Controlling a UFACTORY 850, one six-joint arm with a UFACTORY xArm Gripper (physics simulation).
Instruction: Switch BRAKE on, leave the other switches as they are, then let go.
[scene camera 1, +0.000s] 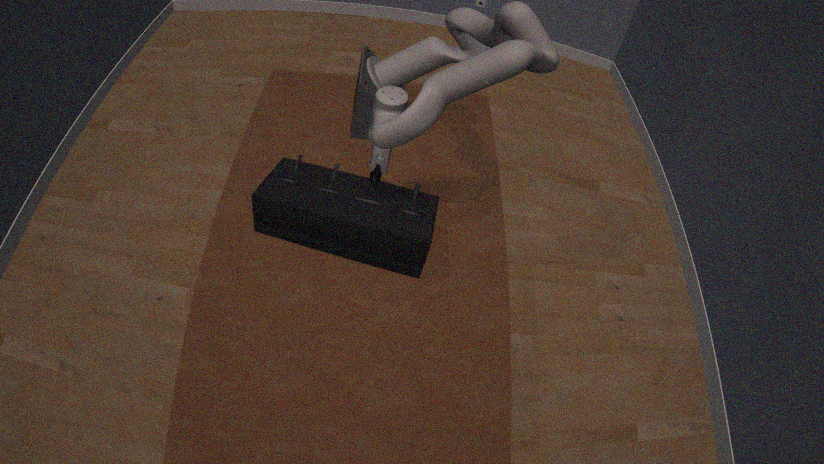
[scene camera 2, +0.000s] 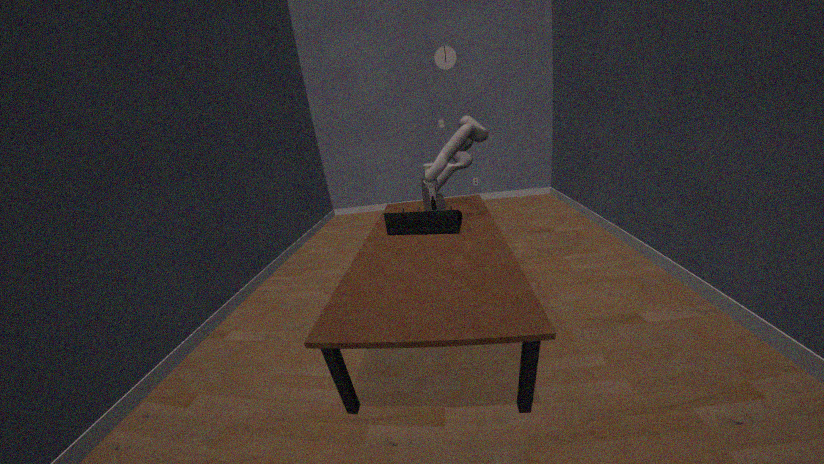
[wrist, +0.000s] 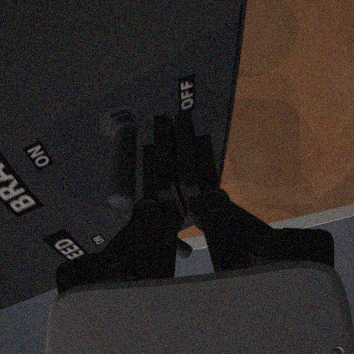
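The black switch box (scene camera 1: 340, 216) (scene camera 2: 423, 223) stands on the table. In the wrist view the BRAKE label (wrist: 17, 192) is partly cut off at the left, with an ON label (wrist: 38, 155) beside it and an OFF label (wrist: 186, 92) past the fingertips. The BRAKE lever (wrist: 126, 160) lies between these ON and OFF labels. My gripper (wrist: 177, 131) (scene camera 1: 375, 177) (scene camera 2: 433, 204) is shut and empty, low over the box, close beside the lever on its OFF side; I cannot tell if they touch. In scene camera 1 the gripper covers most of this lever.
Other levers (scene camera 1: 298, 162) (scene camera 1: 335, 172) (scene camera 1: 416, 191) stand along the box, two to the left of the gripper and one to the right in scene camera 1. A FEED label (wrist: 69, 246) shows at the lower left of the wrist view. The box rests on the brown table (scene camera 1: 345, 357) (scene camera 2: 432, 288).
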